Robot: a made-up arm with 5 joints.
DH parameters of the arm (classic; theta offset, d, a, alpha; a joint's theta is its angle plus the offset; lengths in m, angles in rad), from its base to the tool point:
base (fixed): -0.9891 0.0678 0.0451 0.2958
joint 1: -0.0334 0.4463 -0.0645 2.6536
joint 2: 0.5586 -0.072 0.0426 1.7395
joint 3: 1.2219 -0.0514 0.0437 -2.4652
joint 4: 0 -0.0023 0.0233 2.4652
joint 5: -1.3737 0 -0.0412 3.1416
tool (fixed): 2.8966 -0.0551 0 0
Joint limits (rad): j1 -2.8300..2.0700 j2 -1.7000..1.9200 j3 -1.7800..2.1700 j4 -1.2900..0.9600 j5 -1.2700..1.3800
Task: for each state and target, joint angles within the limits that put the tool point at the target. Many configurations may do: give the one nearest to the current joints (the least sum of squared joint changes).
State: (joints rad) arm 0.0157 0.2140 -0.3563 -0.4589 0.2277
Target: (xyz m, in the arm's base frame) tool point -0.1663 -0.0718 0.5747
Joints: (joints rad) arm 0.3437 0.8123 -0.3174 -1.2384 0.5073
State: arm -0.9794 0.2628 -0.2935 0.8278 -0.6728
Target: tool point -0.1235 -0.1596 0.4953
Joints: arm -0.6143 -0.2165 -0.6756 0.4954 -0.4607
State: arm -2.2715 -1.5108 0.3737 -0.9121 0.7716
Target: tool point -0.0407 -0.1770 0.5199
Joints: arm -1.7614 -1.7000 0.6026 -1.0716 1.3800
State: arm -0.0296 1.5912 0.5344 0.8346 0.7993
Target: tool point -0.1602 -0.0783 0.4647
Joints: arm 0.3074 1.6697 0.4008 0.9600 0.2018
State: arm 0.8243 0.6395 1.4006 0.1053 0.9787
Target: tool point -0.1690 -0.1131 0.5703
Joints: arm 1.2474 0.7766 1.9459 -0.2886 0.6790
